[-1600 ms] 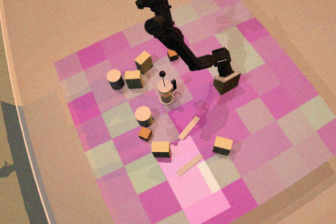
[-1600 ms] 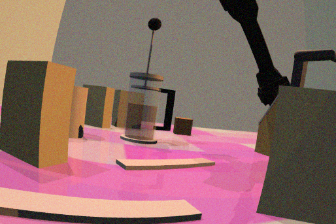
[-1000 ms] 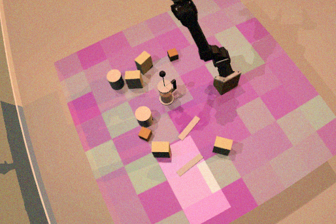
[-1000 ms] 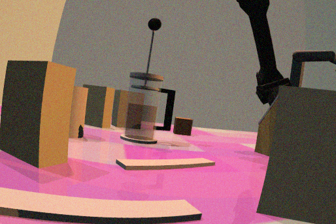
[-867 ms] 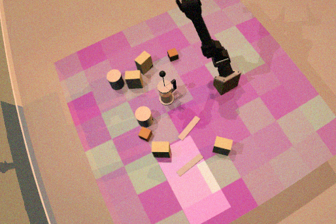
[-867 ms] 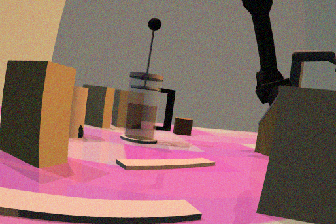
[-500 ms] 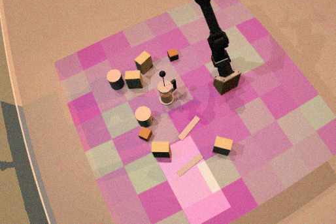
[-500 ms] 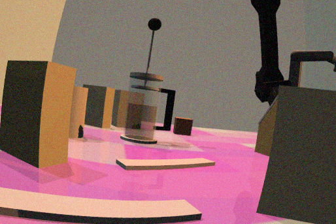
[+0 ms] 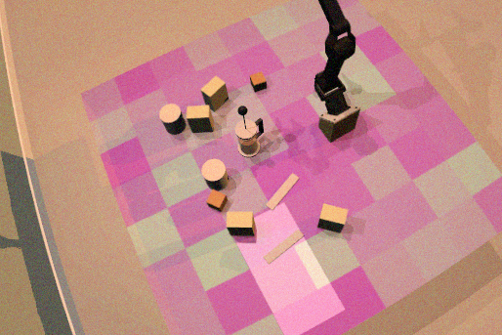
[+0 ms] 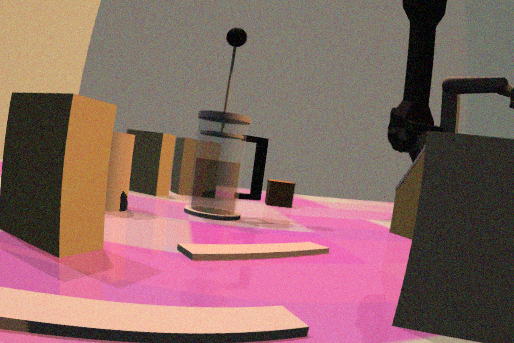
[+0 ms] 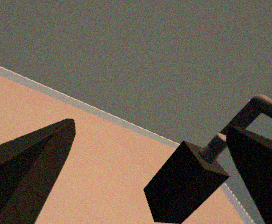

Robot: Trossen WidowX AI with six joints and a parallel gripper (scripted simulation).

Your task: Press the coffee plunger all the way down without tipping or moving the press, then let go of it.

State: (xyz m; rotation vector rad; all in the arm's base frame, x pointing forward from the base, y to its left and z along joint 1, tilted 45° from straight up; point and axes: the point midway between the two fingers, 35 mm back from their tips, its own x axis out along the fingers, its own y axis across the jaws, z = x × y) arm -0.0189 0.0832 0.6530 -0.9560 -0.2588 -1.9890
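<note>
The coffee press lies 490 mm below my gripper tip, 360 mm ahead of it and 320 mm to the left of it.
</note>
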